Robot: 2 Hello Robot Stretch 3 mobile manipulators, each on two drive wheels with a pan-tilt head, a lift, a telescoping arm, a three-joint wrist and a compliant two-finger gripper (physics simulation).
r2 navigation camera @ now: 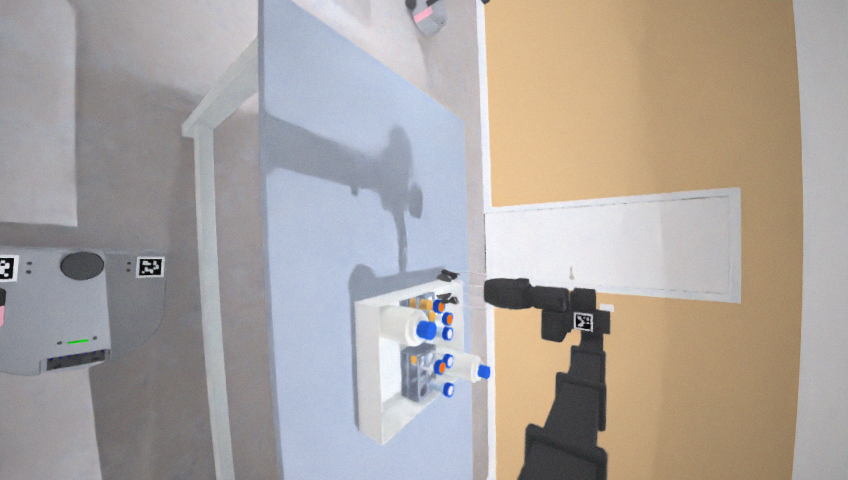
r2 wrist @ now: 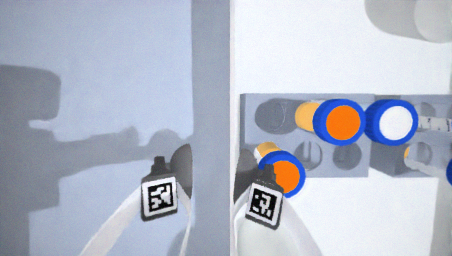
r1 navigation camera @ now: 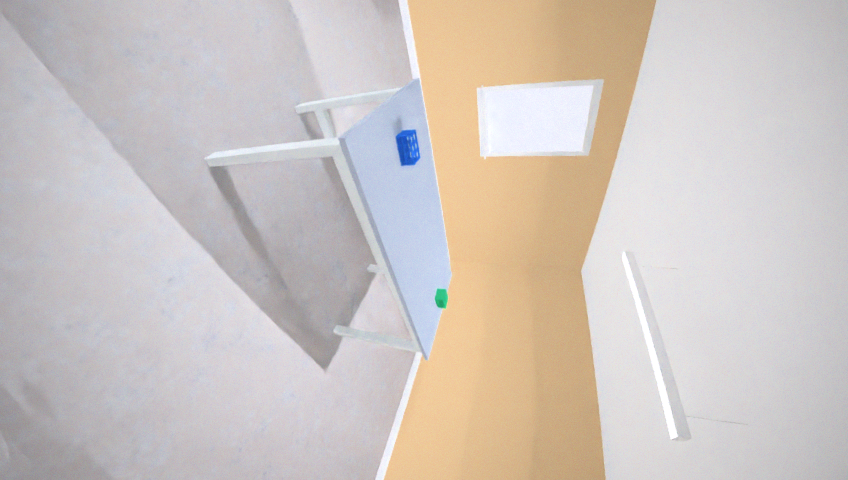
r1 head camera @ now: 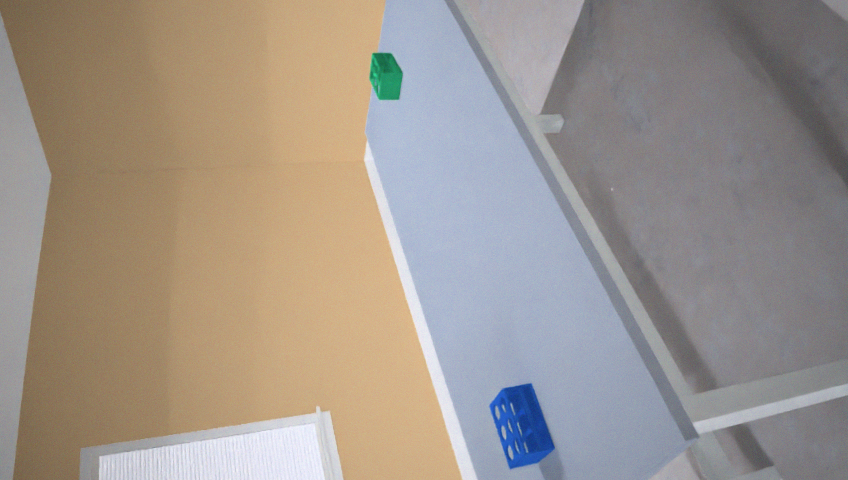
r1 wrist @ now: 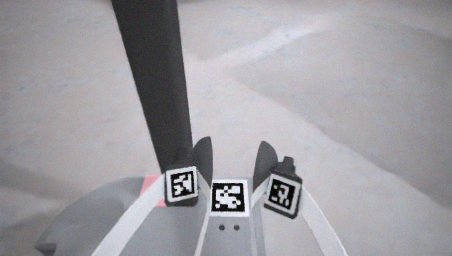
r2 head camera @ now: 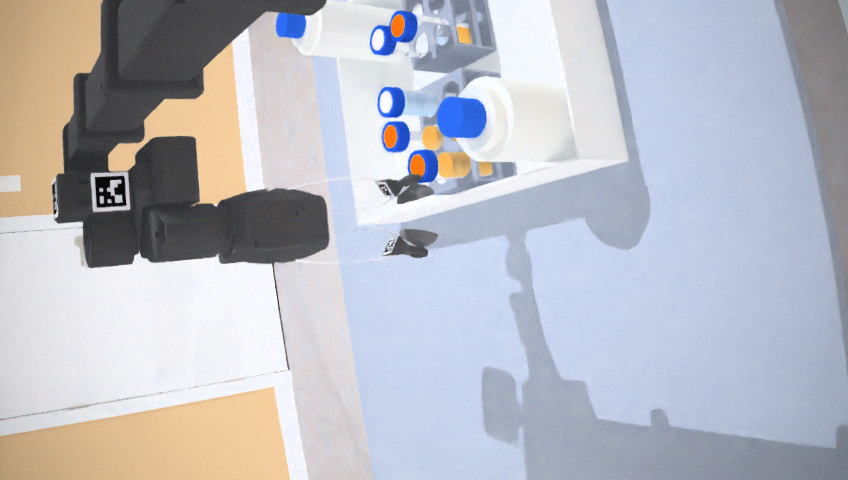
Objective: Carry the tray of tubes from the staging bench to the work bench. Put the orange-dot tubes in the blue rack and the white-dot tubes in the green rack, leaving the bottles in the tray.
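The white tray (r2 head camera: 601, 118) (r2 navigation camera: 368, 368) stands on the blue-topped staging bench (r2 head camera: 684, 267) (r2 navigation camera: 309, 237). It holds orange-dot tubes (r2 head camera: 395, 136) (r2 navigation camera: 447, 319) (r2 wrist: 343, 122) and white-dot tubes (r2 head camera: 390, 102) (r2 navigation camera: 447, 333) (r2 wrist: 397, 123) in grey racks, with two white bottles (r2 head camera: 535, 121) (r2 navigation camera: 404, 325). The r2 gripper (r2 head camera: 418, 215) (r2 navigation camera: 447, 286) (r2 wrist: 213, 171) is open at the tray's end wall, one finger on each side of it in view, close to an orange-dot tube. The r1 gripper (r1 wrist: 233, 160) is open and empty above its own base. The blue rack (r1 head camera: 523, 425) (r1 navigation camera: 408, 147) and green rack (r1 head camera: 387, 77) (r1 navigation camera: 440, 298) stand on the work bench (r1 head camera: 505, 237) (r1 navigation camera: 392, 208).
The racks stand far apart, near opposite ends of the work bench. A dark mast (r1 wrist: 155, 75) rises beside the r1 gripper. In the r2 navigation view, r2's grey base (r2 navigation camera: 77, 309) is at the left and part of another grey base (r2 navigation camera: 428, 17) shows beyond the staging bench.
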